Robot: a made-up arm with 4 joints.
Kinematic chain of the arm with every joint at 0, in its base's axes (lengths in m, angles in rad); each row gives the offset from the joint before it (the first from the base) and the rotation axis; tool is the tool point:
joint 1: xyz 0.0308 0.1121 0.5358 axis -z
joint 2: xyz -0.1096 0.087 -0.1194 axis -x
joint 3: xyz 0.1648 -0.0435 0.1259 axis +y
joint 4: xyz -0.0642 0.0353 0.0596 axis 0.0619 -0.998 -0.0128
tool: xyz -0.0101 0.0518 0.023
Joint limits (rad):
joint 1: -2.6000..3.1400
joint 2: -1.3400..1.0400
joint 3: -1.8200..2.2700
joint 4: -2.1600..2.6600
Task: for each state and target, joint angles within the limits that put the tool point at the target. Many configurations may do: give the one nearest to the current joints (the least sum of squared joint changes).
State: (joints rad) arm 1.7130 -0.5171 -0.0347 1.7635
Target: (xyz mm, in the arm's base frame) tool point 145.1 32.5 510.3
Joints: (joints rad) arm 2.4563 0.0386 -0.8081 1.8997
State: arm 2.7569 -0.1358 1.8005 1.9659
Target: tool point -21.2 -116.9 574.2
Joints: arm 2.7713 0.3697 1.9835 1.9498
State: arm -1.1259 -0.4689 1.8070 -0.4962
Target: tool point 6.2 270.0 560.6
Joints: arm -1.4665 -0.6082 2.0071 -0.6698
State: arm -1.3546 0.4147 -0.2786 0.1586
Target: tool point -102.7 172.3 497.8
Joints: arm -0.7939 0.0859 -1.1397 0.3226
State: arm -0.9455 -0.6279 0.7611 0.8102
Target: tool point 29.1 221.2 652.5
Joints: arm -0.9962 -0.2925 1.1992 0.7382
